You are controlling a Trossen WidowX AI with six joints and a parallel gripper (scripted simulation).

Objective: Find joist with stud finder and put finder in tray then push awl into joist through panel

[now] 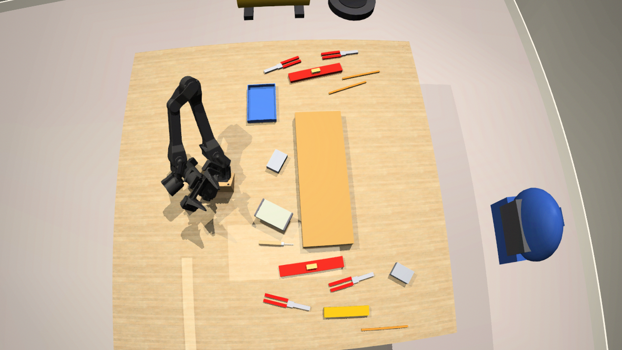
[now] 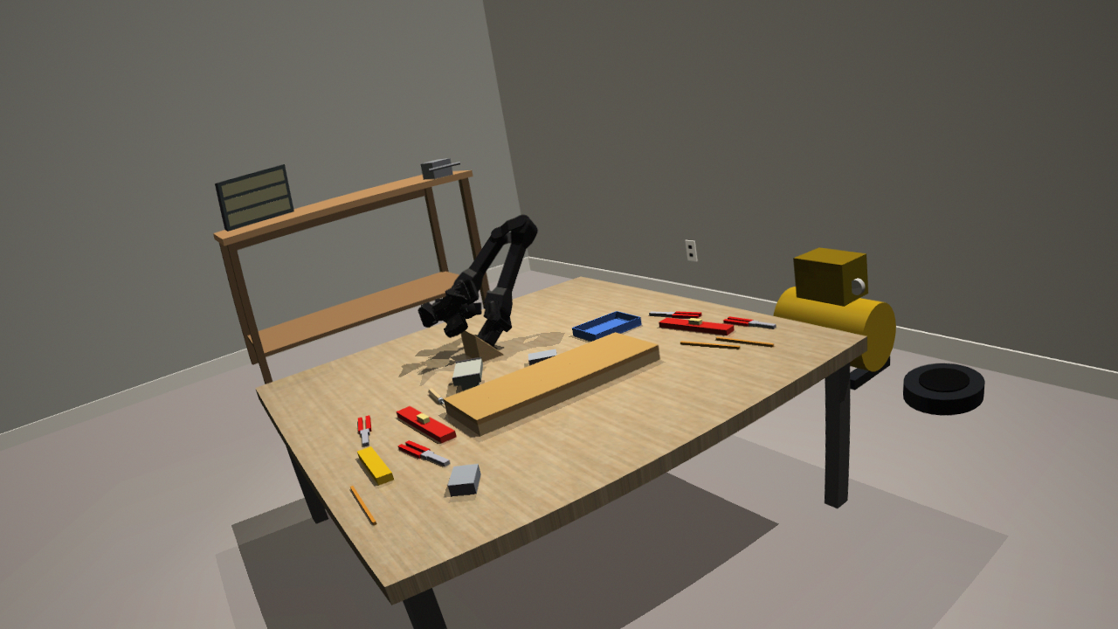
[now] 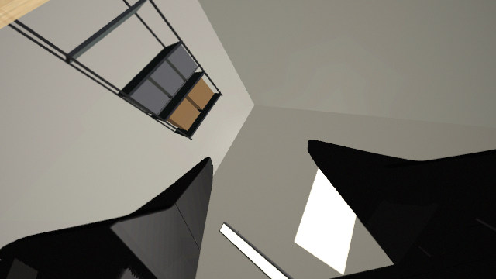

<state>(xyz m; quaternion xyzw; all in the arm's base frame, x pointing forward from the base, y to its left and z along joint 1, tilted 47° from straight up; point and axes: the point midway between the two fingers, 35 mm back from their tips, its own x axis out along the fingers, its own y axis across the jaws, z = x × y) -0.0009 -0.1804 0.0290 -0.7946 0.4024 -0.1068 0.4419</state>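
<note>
My gripper tip is 180 mm short of the stud finder and 190 mm above it. From my gripper tip the other things lie so: yellow block 460 mm ahead, 340 mm to the right, 200 mm below; then awl 210 mm ahead, 100 mm to the right, 200 mm below; then blue tray 110 mm ahead, 460 mm to the left, 190 mm below.
</note>
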